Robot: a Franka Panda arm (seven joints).
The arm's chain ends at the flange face. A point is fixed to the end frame.
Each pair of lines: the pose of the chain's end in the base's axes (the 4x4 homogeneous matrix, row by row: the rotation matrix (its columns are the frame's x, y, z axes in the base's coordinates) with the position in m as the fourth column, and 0 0 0 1 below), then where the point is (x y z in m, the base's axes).
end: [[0.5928 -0.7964 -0.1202 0.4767], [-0.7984 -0.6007 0.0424 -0.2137], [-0.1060 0.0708 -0.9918 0.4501], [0 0 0 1]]
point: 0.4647 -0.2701 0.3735
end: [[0.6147 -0.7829 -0.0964 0.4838], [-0.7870 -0.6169 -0.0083 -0.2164], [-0.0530 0.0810 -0.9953 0.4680], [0 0 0 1]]
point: 0.4751 -0.2767 0.3940
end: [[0.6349 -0.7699 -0.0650 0.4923], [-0.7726 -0.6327 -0.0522 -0.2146], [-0.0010 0.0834 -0.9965 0.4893], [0 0 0 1]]
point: 0.4874 -0.2781 0.4177
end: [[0.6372 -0.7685 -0.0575 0.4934], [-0.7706 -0.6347 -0.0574 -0.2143], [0.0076 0.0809 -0.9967 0.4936], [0 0 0 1]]
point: 0.4892 -0.2782 0.4223
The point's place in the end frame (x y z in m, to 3 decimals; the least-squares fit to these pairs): 0.046 0.038 0.075
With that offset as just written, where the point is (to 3 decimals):
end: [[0.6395 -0.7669 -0.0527 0.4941], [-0.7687 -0.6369 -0.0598 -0.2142], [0.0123 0.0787 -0.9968 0.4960], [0 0 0 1]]
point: 0.490 -0.278 0.425
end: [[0.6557 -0.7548 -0.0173 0.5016], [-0.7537 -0.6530 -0.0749 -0.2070], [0.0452 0.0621 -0.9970 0.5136], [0 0 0 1]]
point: 0.502 -0.272 0.443
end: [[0.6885 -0.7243 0.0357 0.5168], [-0.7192 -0.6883 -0.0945 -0.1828], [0.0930 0.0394 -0.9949 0.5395], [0 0 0 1]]
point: 0.524 -0.249 0.471
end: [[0.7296 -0.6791 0.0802 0.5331], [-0.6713 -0.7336 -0.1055 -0.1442], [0.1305 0.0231 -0.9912 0.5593], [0 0 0 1]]
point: 0.547 -0.211 0.492
